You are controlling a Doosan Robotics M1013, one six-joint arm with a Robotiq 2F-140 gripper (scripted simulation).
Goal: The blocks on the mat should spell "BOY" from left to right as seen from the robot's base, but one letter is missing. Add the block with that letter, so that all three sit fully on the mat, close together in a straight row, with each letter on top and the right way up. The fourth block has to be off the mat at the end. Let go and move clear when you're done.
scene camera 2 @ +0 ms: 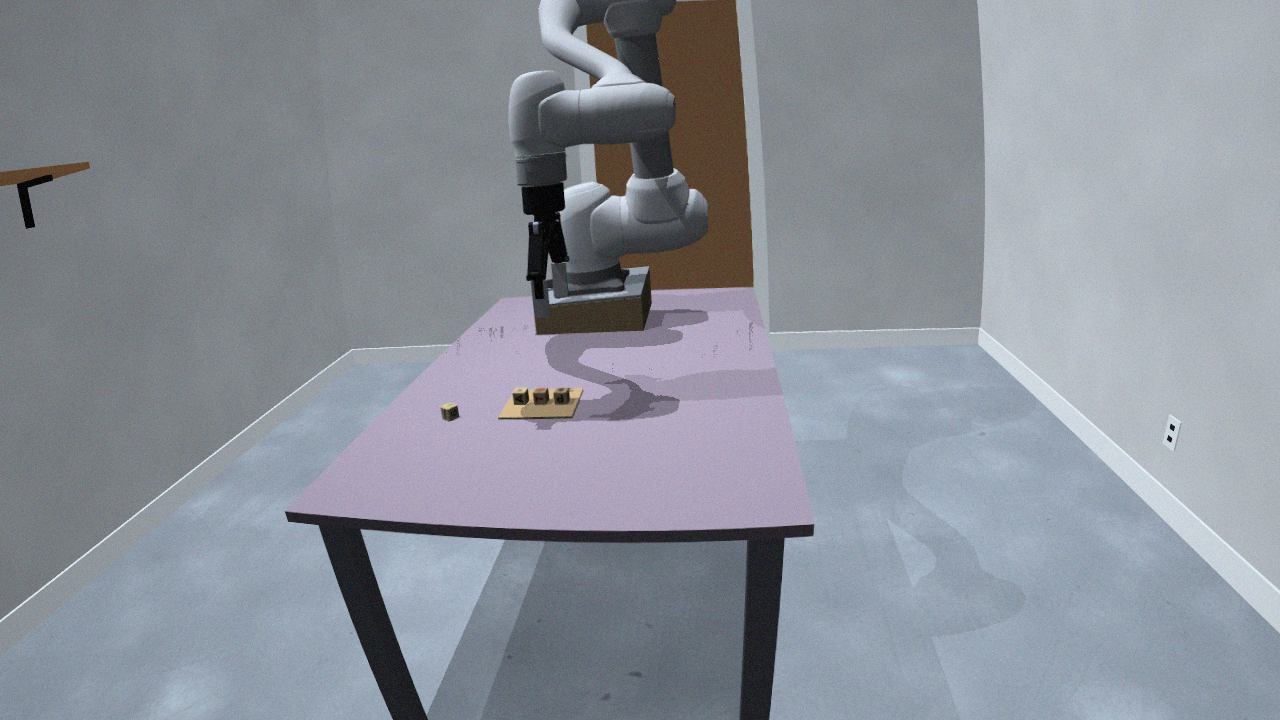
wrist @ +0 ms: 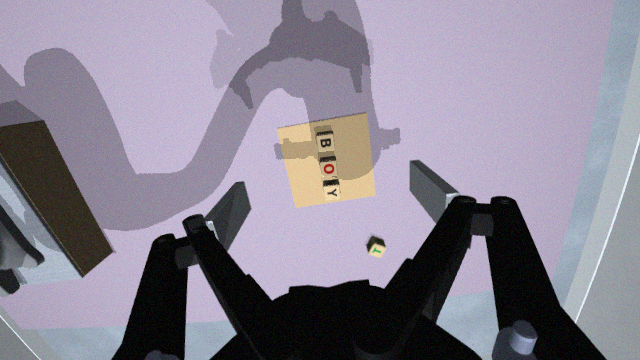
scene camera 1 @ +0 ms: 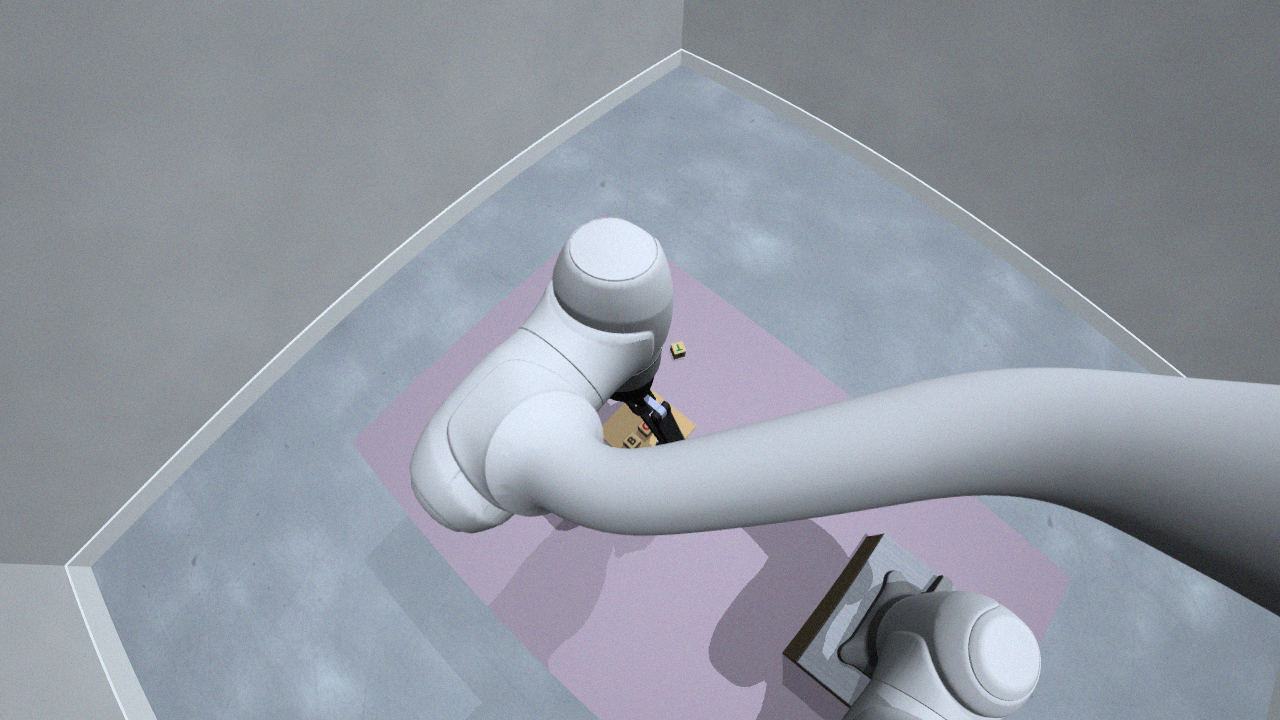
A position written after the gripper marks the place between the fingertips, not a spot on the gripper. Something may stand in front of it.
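The gripper (scene camera 2: 552, 306), (wrist: 327, 185), (scene camera 1: 628, 415) is visible at these points.
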